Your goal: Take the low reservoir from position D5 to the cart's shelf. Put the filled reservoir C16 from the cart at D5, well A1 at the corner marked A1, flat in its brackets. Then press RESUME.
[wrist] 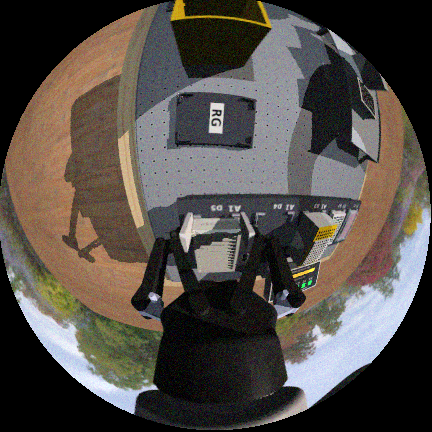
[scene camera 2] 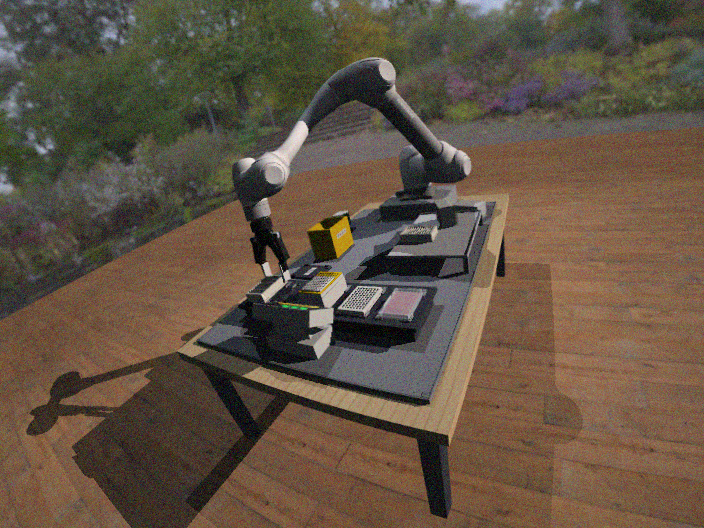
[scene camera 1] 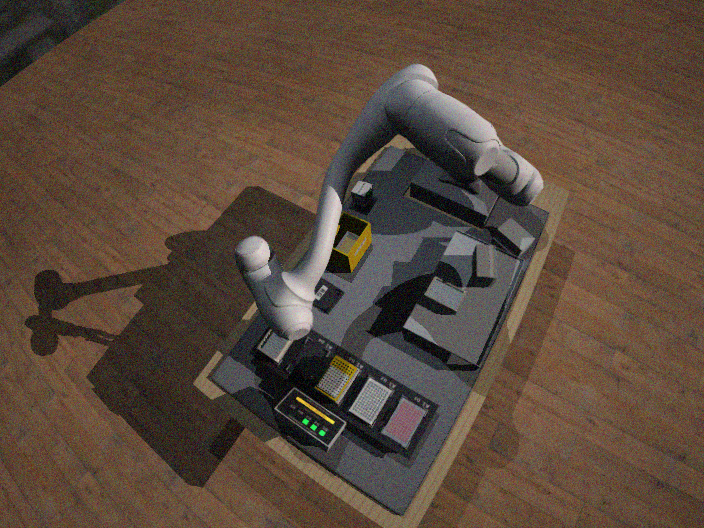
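Seen in the pictures: gripper, between the fingertips: (wrist: 215, 219) (scene camera 2: 278, 280); arm's base, origin of its link: (scene camera 2: 419, 195).
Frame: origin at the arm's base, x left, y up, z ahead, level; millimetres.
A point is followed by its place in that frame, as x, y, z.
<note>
A pale reservoir (scene camera 1: 274, 346) @(-337, -17, 983) (scene camera 2: 264, 289) @(-314, 5, 989) (wrist: 212, 257) @(-343, 1, 976) lies in position D5, by the "A1 D5" label, and looks level. Its fill is unclear under shadow. My gripper (scene camera 2: 275, 273) @(-329, -14, 895) (wrist: 215, 219) @(-329, -14, 895) points down over it, a finger pad against each long side, shut on it. In scene camera 1 the wrist hides the gripper. On the cart (scene camera 1: 474, 329) @(253, -20, 631) (scene camera 2: 454, 246) @(261, -19, 661) stands a pale, ribbed piece of labware (scene camera 1: 445, 292) @(113, 3, 556) (scene camera 2: 419, 233) @(123, 5, 581) (wrist: 367, 97); its marking is unreadable. The control panel (scene camera 1: 310, 417) @(-96, 43, 1126) (scene camera 2: 292, 307) @(-71, 56, 1152) (wrist: 303, 276) @(-75, 35, 1116) shows a yellow bar and green lights.
A yellow-topped rack (scene camera 1: 336, 379) @(-82, 36, 987) (scene camera 2: 322, 288) @(-57, 34, 1024) (wrist: 317, 237) @(-112, 33, 945), a white plate (scene camera 1: 370, 400) @(37, -15, 993) (scene camera 2: 360, 300) @(41, -17, 1004) and a pink plate (scene camera 1: 404, 421) @(161, -15, 1005) (scene camera 2: 401, 304) @(164, -18, 1017) stand along the deck. The RG pad (scene camera 1: 326, 295) @(-284, -71, 721) (wrist: 192, 120) @(-351, -71, 722) and a yellow bin (scene camera 1: 358, 250) @(-240, 1, 532) (scene camera 2: 332, 237) @(-243, 18, 592) (wrist: 217, 45) @(-302, -13, 592) lie behind D5.
</note>
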